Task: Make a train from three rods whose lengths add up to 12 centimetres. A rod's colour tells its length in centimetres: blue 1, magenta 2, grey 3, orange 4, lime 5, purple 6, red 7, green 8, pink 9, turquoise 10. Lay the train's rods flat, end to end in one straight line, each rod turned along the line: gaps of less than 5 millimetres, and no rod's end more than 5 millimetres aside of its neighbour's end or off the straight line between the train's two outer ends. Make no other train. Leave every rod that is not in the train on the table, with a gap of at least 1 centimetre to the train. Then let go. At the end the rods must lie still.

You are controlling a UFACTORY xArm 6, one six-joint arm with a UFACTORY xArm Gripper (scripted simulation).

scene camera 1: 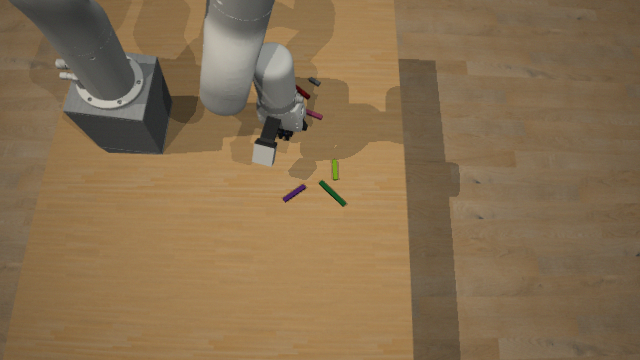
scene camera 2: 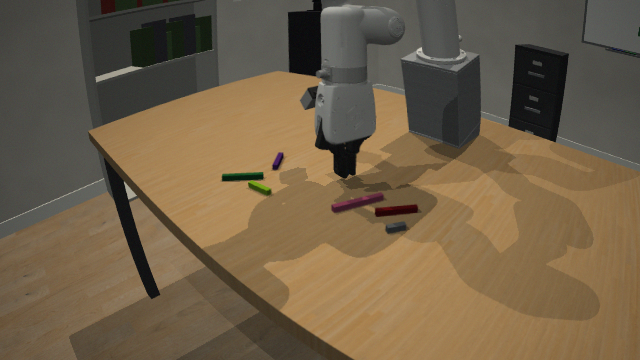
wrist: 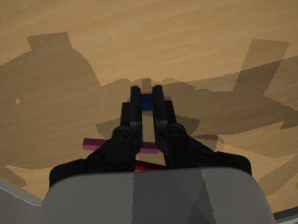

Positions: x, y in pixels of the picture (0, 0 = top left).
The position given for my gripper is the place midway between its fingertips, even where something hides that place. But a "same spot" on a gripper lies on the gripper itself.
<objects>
My gripper shows in scene camera 1, in scene camera 2 [344, 174] and in the wrist view. The same spot on my gripper: [wrist: 115, 155] is [scene camera 1: 288, 130].
</objects>
